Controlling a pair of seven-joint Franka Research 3 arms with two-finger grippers.
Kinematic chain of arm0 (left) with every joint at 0, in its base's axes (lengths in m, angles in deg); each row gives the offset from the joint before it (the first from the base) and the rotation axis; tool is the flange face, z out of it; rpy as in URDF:
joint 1: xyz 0 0 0.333 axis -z
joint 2: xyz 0 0 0 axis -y
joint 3: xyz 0 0 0.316 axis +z
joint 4: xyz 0.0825 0 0 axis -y
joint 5: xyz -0.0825 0 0.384 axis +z
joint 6: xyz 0 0 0 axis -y
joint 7: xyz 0.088 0 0 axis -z
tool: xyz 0 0 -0.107 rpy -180 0 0
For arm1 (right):
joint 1: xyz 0 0 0.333 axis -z
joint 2: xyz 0 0 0 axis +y
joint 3: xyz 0 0 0.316 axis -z
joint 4: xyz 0.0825 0 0 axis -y
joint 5: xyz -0.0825 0 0.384 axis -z
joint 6: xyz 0 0 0 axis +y
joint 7: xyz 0.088 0 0 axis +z
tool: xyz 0 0 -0.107 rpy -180 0 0
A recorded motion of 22 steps. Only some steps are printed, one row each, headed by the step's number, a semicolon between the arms.
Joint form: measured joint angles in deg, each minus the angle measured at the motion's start. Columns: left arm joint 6, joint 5, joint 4, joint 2, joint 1, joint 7, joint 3; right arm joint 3, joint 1, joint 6, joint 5, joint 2, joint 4, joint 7.
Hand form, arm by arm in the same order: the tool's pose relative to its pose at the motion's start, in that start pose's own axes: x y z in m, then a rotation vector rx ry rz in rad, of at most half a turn. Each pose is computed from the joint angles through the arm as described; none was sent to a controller.
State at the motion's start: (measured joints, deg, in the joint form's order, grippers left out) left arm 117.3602 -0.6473 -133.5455 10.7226 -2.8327 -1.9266 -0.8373; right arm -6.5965 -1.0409 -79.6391 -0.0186 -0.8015 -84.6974 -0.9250
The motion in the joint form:
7: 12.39 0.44 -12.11 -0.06 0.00 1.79 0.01; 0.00 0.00 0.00 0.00 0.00 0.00 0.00
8: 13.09 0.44 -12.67 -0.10 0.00 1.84 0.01; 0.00 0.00 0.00 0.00 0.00 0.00 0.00
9: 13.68 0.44 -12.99 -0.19 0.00 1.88 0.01; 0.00 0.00 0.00 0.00 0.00 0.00 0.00
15: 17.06 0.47 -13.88 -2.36 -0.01 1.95 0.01; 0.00 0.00 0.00 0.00 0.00 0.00 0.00
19: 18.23 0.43 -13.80 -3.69 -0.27 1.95 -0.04; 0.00 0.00 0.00 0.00 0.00 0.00 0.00
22: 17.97 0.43 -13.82 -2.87 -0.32 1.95 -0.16; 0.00 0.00 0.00 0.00 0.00 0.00 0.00
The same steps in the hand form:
7: -0.0295 -0.0025 0.0772 0.0071 0.0040 0.0340; 0.0000 0.0000 0.0000 0.0000 0.0000 0.0000
8: -0.0309 -0.0026 0.0807 0.0071 0.0057 0.0348; 0.0000 0.0000 0.0000 0.0000 0.0000 0.0000
9: -0.0314 -0.0027 0.0829 0.0070 0.0089 0.0355; 0.0000 0.0000 0.0000 0.0000 0.0000 0.0000
15: -0.0289 -0.0028 0.1005 0.0069 0.0144 0.0370; 0.0000 0.0000 0.0000 0.0000 0.0000 0.0000
19: -0.0260 -0.0043 0.1081 0.0059 0.0130 0.0328; 0.0000 0.0000 0.0000 0.0000 0.0000 0.0000
22: -0.0268 -0.0038 0.1024 0.0063 0.0225 0.0340; 0.0000 0.0000 0.0000 0.0000 0.0000 0.0000

